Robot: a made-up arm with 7 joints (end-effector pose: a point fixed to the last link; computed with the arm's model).
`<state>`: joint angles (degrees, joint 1 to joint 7).
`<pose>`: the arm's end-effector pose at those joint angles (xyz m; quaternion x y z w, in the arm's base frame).
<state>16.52 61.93 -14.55 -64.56 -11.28 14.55 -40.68</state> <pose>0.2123 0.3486 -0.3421 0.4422 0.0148 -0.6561 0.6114</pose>
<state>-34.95 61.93 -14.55 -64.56 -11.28 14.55 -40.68</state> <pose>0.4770 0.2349 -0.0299 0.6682 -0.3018 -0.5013 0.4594</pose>
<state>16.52 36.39 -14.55 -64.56 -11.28 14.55 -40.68</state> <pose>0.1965 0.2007 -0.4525 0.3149 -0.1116 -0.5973 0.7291</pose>
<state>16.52 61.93 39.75 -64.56 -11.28 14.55 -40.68</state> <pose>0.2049 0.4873 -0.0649 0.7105 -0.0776 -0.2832 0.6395</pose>
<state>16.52 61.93 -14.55 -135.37 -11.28 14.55 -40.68</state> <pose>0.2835 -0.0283 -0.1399 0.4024 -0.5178 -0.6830 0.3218</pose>
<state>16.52 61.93 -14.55 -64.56 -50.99 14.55 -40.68</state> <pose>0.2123 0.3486 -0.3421 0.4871 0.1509 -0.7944 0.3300</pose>
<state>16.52 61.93 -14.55 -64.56 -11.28 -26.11 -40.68</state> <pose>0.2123 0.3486 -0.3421 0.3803 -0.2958 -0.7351 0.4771</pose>
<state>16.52 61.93 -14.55 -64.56 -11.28 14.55 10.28</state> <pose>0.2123 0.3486 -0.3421 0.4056 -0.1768 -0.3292 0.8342</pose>
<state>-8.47 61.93 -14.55 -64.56 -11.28 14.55 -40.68</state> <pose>0.3786 0.3038 -0.2191 0.5662 -0.1425 -0.5959 0.5514</pose>
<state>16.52 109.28 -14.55 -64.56 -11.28 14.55 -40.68</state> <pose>0.2895 0.4460 -0.0295 0.6163 0.2426 -0.6780 0.3188</pose>
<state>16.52 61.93 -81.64 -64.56 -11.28 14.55 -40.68</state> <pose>-0.1033 0.2010 -0.4822 -0.0154 0.1223 -0.9108 0.3940</pose>
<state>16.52 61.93 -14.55 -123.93 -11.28 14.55 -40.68</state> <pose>0.3058 0.0253 -0.1867 0.4200 -0.4400 -0.6967 0.3803</pose>
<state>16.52 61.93 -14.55 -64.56 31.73 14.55 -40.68</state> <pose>0.2123 0.3486 -0.3421 0.3346 -0.1340 -0.4189 0.8334</pose>
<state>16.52 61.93 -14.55 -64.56 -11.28 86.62 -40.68</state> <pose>0.2123 0.3486 -0.3421 0.4158 0.5363 -0.3276 0.6574</pose>
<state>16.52 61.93 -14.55 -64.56 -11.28 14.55 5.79</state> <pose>0.2123 0.3486 -0.3421 0.4122 -0.1608 -0.3616 0.8206</pose>
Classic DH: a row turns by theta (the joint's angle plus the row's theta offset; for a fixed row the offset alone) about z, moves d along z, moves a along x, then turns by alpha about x. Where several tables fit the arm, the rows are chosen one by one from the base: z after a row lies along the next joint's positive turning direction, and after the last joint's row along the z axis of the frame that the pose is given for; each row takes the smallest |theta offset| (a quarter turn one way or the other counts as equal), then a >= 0, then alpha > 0; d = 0 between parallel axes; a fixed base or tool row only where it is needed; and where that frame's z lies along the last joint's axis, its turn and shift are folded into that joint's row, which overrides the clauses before.
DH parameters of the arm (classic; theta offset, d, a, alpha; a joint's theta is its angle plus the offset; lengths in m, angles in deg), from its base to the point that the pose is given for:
base (fixed): 0 0 0 -70
joint 1: 90 0 0 90
joint 2: 70 0 0 -90
joint 3: -90 -0.2099 0.0236 -90
joint 4: 0 0 -0.045 90
joint 5: 0 -0.3715 0 -90
joint 6: 0 0 0 90
joint 7: 0 0 0 0

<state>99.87 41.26 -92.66 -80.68 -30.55 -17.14 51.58</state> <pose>-0.4223 -0.2591 0.0031 -0.6081 0.2837 0.1517 0.7258</pose>
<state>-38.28 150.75 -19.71 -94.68 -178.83 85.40 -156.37</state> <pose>0.2659 0.1507 0.3391 0.1595 -0.3305 -0.9160 0.1622</pose>
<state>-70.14 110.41 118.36 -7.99 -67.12 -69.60 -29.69</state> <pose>-0.0343 0.5497 0.1968 -0.8174 0.5045 -0.2367 0.1461</pose>
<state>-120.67 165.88 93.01 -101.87 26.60 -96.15 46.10</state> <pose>-0.3068 -0.1439 -0.2717 -0.6013 -0.3708 0.4999 0.5010</pose>
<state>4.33 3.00 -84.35 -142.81 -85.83 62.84 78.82</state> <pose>0.0384 -0.2845 0.0416 -0.3400 -0.7122 0.1248 0.6013</pose>
